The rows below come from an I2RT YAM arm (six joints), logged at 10 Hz.
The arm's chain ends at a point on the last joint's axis. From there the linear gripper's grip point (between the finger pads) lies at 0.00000 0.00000 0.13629 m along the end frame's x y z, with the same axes.
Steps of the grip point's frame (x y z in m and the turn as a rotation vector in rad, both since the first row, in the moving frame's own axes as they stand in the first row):
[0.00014 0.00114 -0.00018 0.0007 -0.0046 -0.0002]
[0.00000 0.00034 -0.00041 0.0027 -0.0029 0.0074]
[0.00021 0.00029 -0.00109 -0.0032 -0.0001 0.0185]
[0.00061 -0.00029 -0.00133 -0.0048 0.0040 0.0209]
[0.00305 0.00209 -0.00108 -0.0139 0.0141 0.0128]
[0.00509 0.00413 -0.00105 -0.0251 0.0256 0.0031]
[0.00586 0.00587 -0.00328 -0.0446 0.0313 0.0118]
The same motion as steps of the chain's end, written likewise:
[0.00077 0.00124 -0.00018 0.0007 -0.0046 -0.0002]
[0.00039 0.00071 -0.00041 0.0027 -0.0029 0.0074]
[0.00023 -0.00015 -0.00109 -0.0032 -0.0001 0.0185]
[0.00007 -0.00095 -0.00133 -0.0048 0.0040 0.0209]
[0.00114 0.00018 -0.00105 -0.0139 0.0141 0.0128]
[0.00161 0.00070 -0.00096 -0.0251 0.0256 0.0031]
[0.00163 -0.00023 -0.00308 -0.0446 0.0313 0.0118]

